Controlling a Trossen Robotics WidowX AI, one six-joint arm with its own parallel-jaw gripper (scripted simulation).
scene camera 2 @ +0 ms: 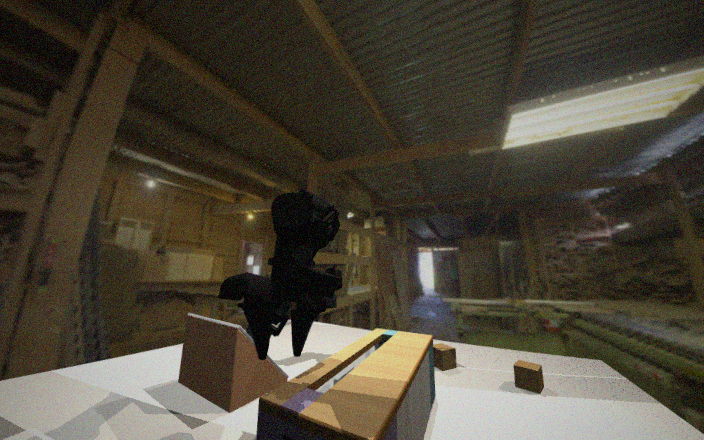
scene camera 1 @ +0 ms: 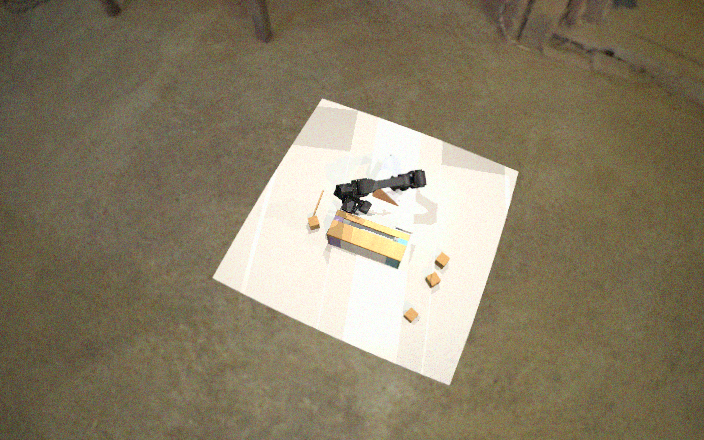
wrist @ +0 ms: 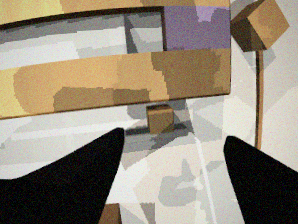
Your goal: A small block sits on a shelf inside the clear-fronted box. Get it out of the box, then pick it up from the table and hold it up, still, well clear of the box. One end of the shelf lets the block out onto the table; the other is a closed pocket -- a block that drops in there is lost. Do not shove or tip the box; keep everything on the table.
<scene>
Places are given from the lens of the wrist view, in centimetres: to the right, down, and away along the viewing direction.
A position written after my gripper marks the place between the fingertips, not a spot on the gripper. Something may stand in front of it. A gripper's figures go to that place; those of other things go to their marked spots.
my gripper [wrist: 174, 138]: 1, 1, 10
tan block [wrist: 160, 117]: 1, 0, 22
</scene>
